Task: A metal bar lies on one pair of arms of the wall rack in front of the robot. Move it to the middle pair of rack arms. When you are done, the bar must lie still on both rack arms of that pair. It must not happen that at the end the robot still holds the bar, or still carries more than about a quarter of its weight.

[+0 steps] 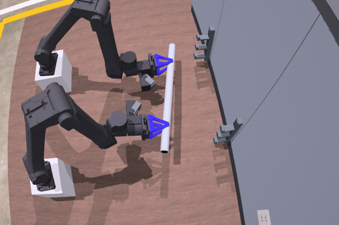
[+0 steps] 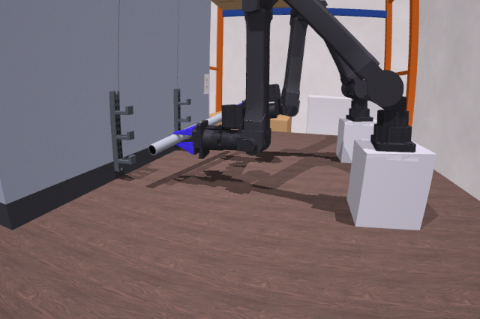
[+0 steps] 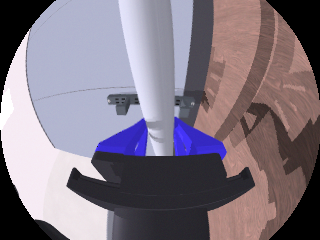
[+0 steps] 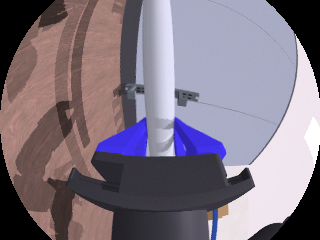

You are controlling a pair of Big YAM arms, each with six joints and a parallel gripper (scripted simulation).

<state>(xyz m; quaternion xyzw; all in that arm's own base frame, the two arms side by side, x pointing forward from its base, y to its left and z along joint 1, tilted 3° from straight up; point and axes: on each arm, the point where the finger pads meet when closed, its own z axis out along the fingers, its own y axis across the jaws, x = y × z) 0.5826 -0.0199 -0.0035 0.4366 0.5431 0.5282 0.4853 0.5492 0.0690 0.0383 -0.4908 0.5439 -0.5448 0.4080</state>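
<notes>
Now: the metal bar 15 cm to the left of my right hand, 3 cm ahead of it and 2 cm below it. Round my right hand: grey wall panel: 40 cm ahead, 27 cm above, 14 cm to the left.
Right now my left hand is 15 cm to the left of the metal bar, 3 cm past it and 2 cm below it. The rest, counted from my left hand: grey wall panel: 35 cm ahead, 32 cm above, 16 cm to the right.
</notes>
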